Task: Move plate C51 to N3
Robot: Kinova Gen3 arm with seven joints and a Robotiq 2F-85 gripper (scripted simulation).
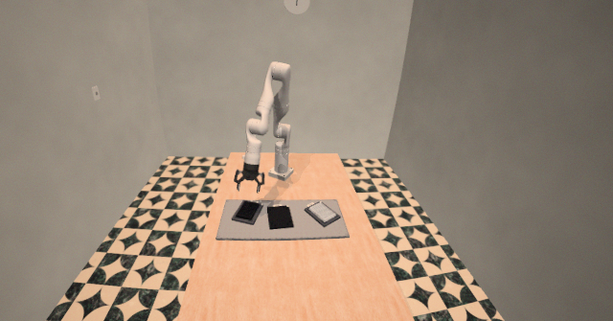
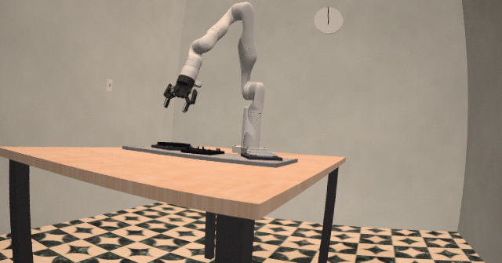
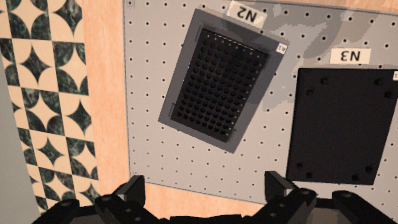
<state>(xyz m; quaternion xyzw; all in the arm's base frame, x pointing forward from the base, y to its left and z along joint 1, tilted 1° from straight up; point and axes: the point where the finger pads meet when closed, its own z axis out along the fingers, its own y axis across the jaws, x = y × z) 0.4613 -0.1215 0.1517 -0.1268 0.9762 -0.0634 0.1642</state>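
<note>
Right now the plate C51 is 30 mm behind my hand, 20 mm to the right of it and 150 mm below it. Round my hand: plate nest N2: 30 mm behind, 20 mm to the right, 170 mm below; landing nest N3: 10 mm behind, 160 mm to the left, 170 mm below; A1 mark: 100 mm behind, 50 mm to the left, 160 mm below.
</note>
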